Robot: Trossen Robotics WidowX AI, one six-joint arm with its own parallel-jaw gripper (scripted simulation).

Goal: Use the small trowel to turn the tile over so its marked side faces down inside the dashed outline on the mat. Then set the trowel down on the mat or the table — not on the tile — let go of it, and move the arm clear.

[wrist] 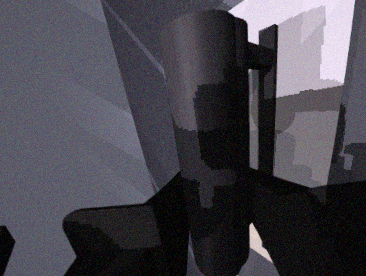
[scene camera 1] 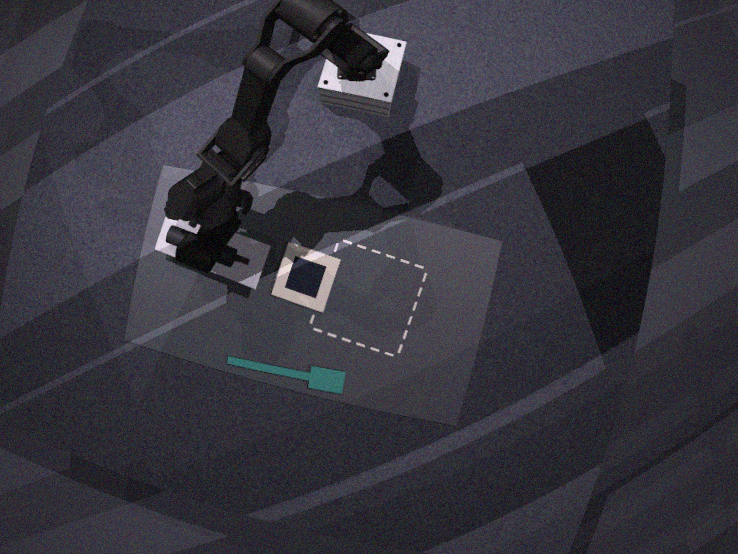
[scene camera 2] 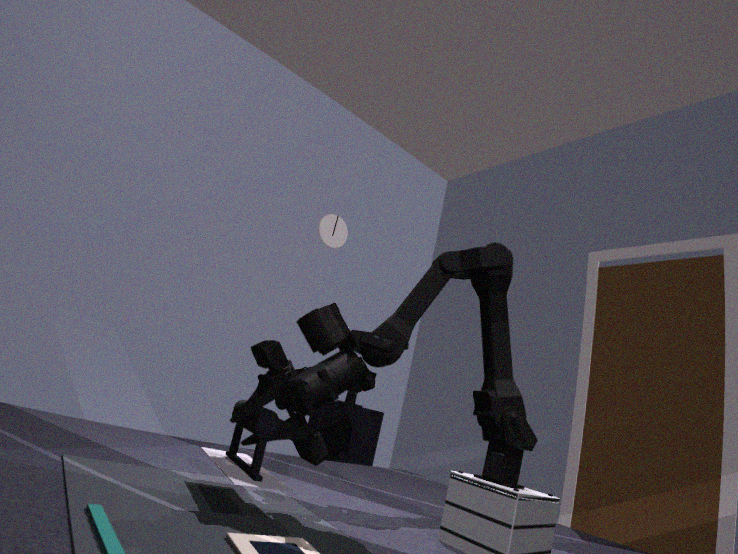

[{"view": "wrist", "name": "gripper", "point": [208, 169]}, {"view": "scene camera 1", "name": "gripper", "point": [209, 265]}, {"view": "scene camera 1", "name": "tile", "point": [306, 276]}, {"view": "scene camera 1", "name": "flat tool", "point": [321, 378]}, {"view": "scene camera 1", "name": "mat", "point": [202, 317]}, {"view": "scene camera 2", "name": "gripper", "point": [236, 432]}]
